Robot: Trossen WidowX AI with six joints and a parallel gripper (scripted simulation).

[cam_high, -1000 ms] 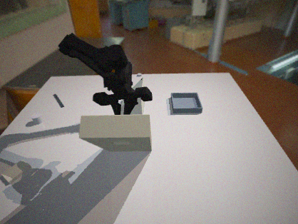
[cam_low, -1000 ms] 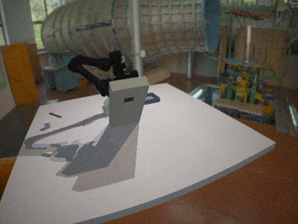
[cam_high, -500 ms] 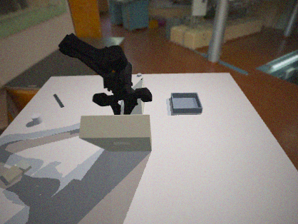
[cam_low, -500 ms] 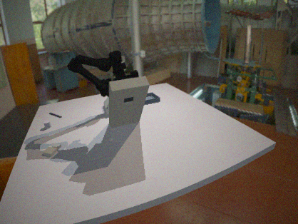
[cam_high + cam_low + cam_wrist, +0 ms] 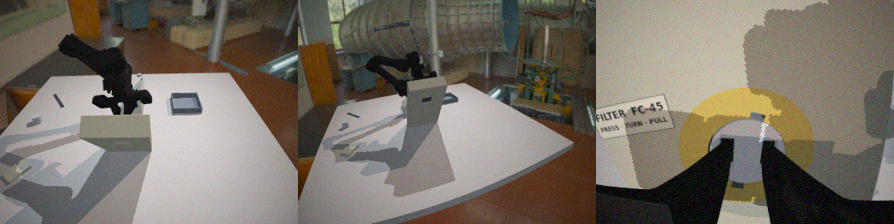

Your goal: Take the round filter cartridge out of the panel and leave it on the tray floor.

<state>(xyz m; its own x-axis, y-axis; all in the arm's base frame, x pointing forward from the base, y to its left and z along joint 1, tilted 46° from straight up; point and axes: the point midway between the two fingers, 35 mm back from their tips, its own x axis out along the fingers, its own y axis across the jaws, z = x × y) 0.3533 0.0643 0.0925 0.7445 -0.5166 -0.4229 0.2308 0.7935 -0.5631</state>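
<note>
The round filter cartridge lies 10 mm below my gripper tip and 10 mm ahead of it. Round my gripper tip: service panel (80 mm below, 40 mm behind); then pale flat block (440 mm to the right, 230 mm below, 20 mm behind); then tray (410 mm behind, 310 mm to the left, 230 mm below).
</note>
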